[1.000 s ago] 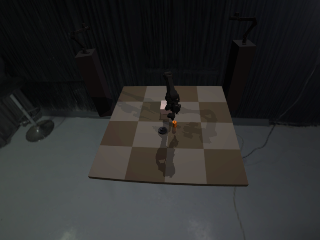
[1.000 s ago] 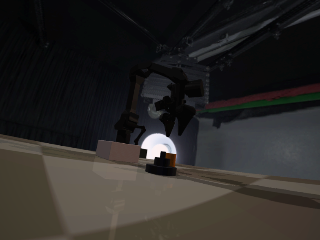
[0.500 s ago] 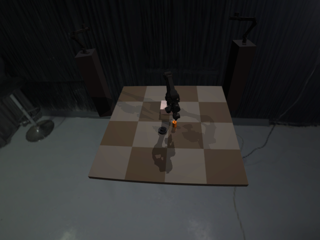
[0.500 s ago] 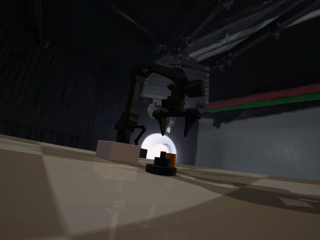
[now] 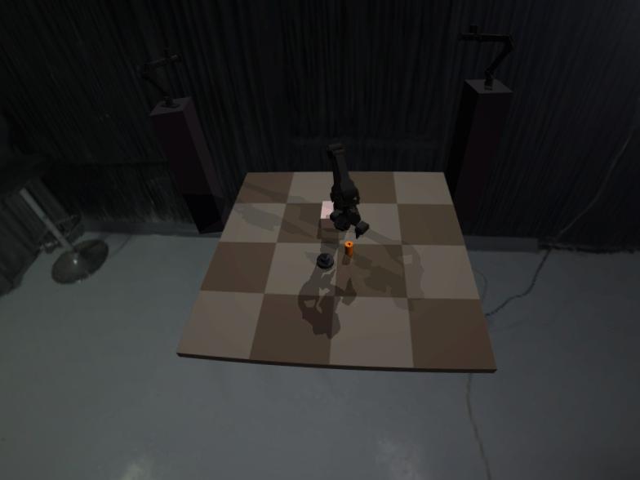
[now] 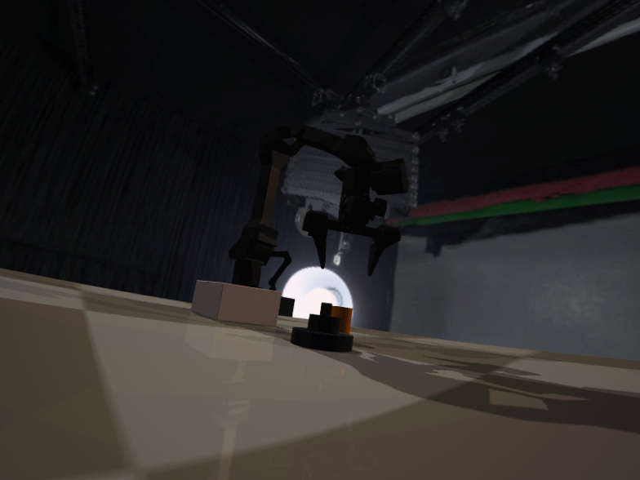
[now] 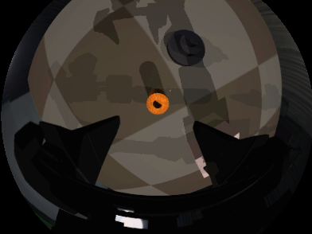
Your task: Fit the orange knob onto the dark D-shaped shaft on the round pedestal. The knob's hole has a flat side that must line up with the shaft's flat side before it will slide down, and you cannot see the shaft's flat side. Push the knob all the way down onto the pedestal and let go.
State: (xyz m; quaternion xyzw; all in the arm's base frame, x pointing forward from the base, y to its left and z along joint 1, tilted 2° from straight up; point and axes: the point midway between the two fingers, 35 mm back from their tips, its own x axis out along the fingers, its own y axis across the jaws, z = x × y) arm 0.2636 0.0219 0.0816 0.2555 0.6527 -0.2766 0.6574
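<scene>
Now: the orange knob 90 mm below my gripper tip. Round my gripper tip: dark pedestal (120 mm to the right, 90 mm below, 50 mm ahead).
</scene>
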